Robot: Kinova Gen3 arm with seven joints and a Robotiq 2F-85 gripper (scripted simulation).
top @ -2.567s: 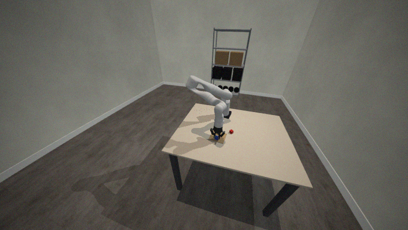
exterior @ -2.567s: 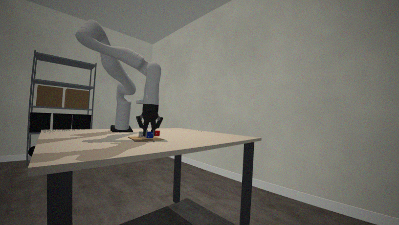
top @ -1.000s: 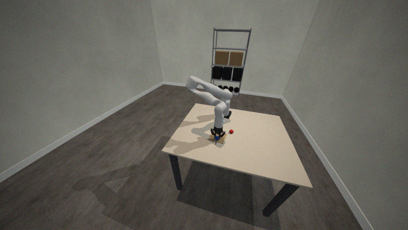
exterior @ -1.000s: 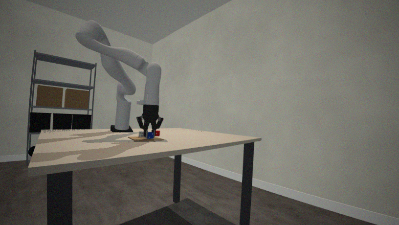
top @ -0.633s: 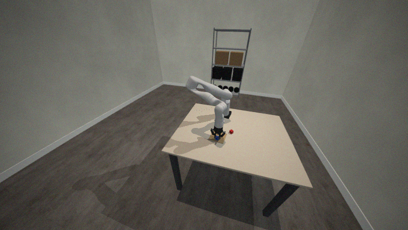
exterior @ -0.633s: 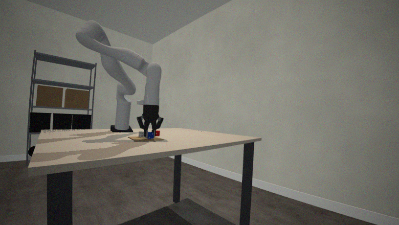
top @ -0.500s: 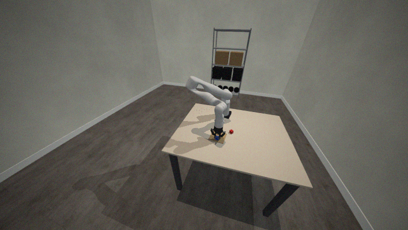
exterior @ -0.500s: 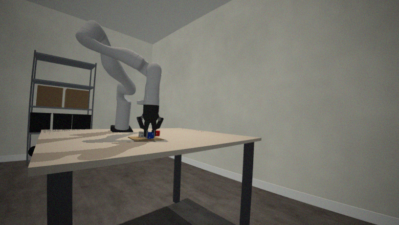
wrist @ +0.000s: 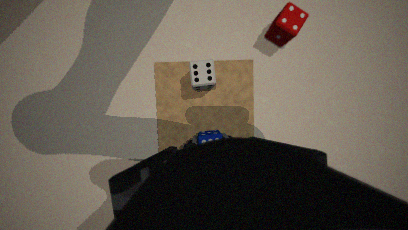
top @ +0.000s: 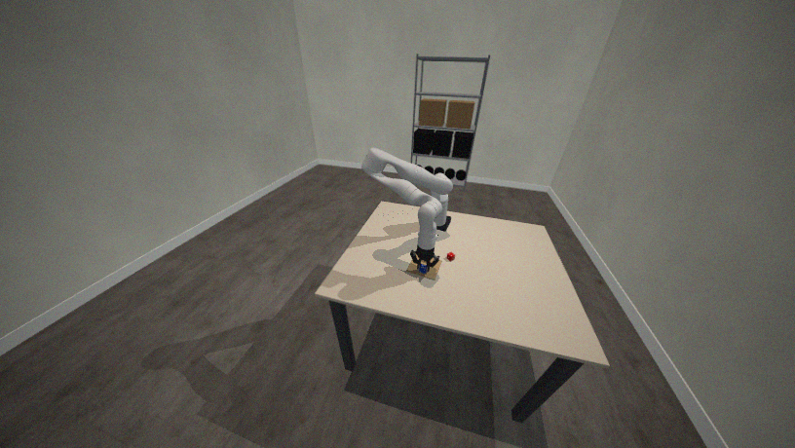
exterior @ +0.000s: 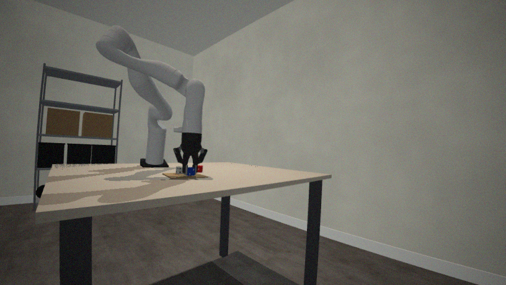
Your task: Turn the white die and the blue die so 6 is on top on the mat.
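Right now the blue die is 10 mm below my hand. The rest, counted from my hand: tan mat (40 mm behind, 30 mm below); white die (90 mm behind, 10 mm below); red die (140 mm behind, 110 mm to the left, 10 mm below).
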